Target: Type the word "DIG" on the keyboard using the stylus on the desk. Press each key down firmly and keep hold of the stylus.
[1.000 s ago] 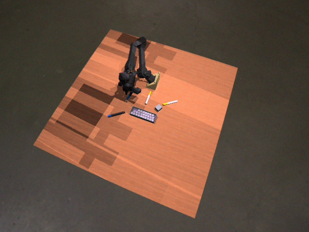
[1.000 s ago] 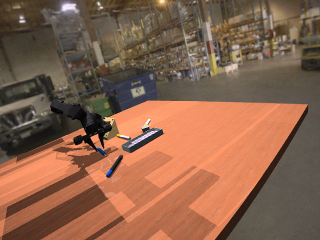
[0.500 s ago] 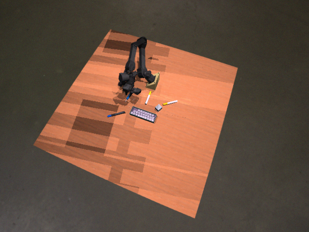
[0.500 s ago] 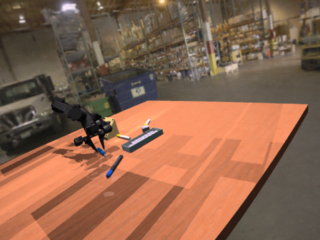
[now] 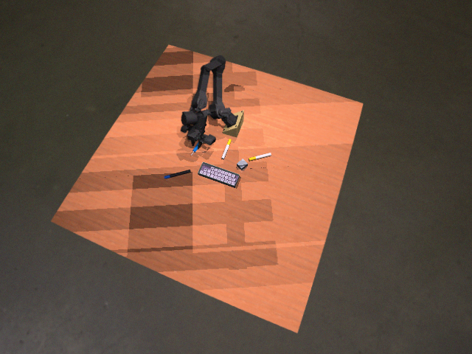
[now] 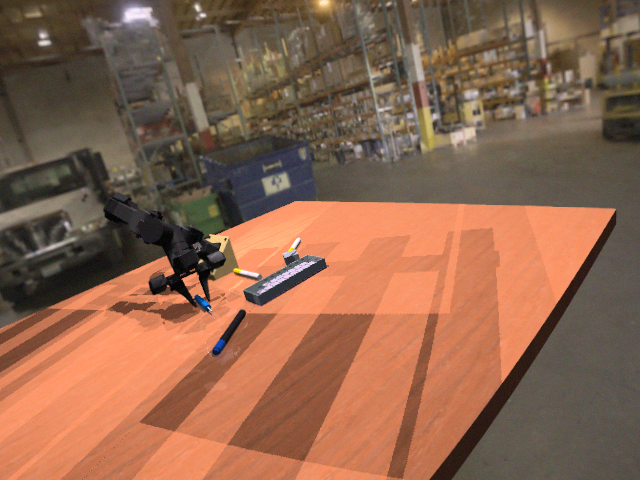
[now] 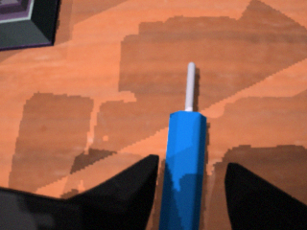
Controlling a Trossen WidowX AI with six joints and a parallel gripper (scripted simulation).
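Now: the blue stylus 1 cm ahead of my gripper tip. From my gripper tip the other things lie so: D key 15 cm to the left, 13 cm ahead; then grey cube 27 cm to the left, 5 cm ahead; then black pen 19 cm ahead, 7 cm to the right.
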